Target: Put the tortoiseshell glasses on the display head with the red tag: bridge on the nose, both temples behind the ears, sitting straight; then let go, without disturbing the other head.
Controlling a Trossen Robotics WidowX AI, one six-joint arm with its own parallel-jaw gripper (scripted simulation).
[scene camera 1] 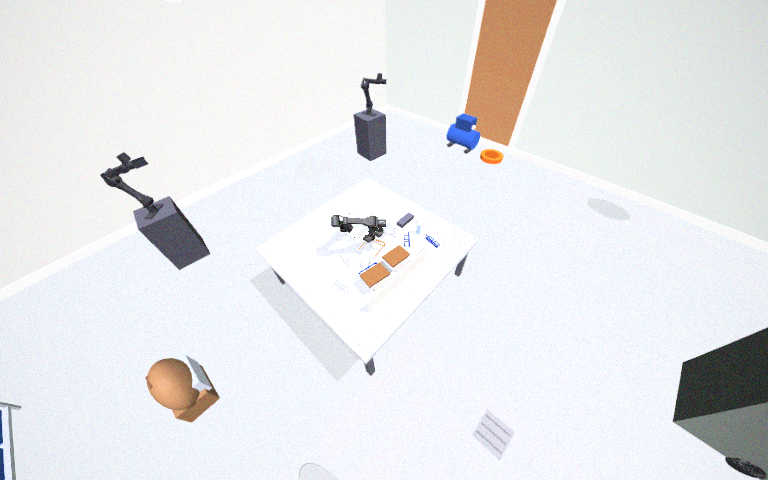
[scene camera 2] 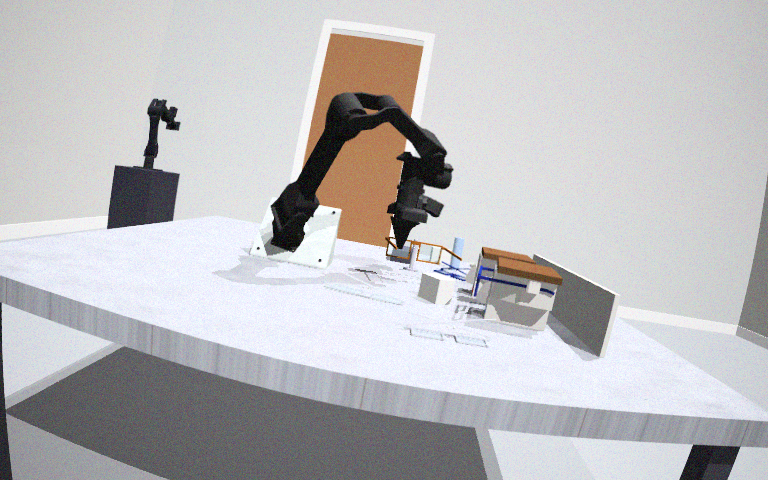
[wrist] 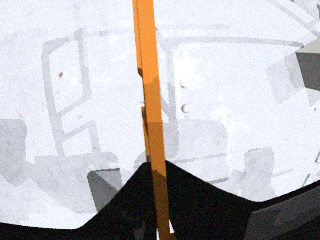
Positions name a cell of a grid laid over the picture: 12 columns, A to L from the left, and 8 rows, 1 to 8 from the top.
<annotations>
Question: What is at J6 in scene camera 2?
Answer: A white panel.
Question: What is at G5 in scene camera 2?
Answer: A white box.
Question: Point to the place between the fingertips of the gripper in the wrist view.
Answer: At F6
</annotations>
